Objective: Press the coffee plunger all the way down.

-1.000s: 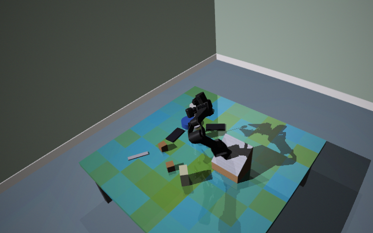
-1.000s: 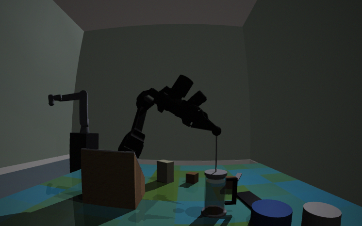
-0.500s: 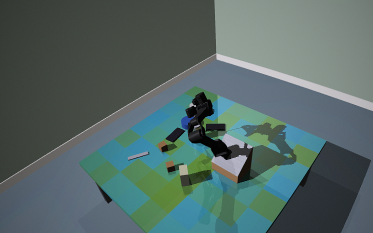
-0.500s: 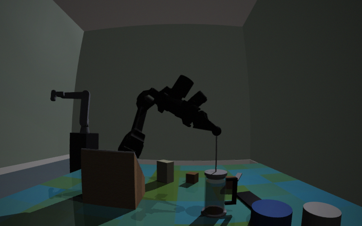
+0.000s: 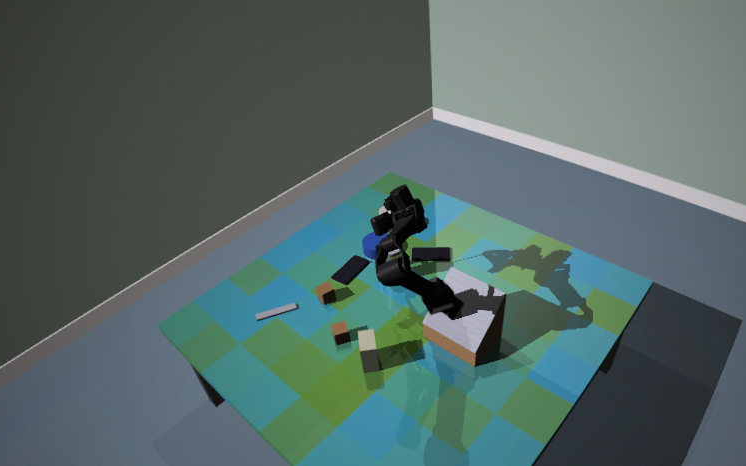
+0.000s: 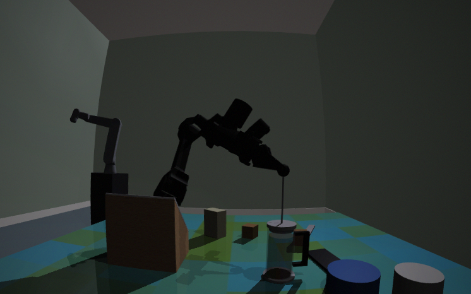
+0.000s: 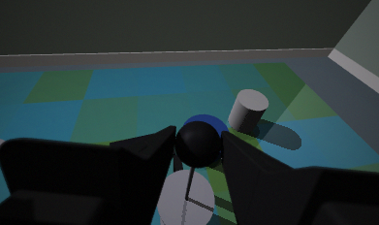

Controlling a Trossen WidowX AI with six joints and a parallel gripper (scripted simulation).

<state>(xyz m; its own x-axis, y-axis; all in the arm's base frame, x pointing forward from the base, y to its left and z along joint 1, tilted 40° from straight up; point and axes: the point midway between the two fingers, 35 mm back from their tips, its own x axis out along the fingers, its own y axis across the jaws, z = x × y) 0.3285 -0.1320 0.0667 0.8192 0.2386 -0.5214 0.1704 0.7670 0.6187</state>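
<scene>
My gripper tip is now 140 mm above the glass coffee press and 10 mm short of it. The rest, counted from my gripper tip: pale block: 330 mm to the left, 240 mm behind, 220 mm below; then blue cylinder: 260 mm below, 160 mm ahead, 70 mm to the right.
</scene>
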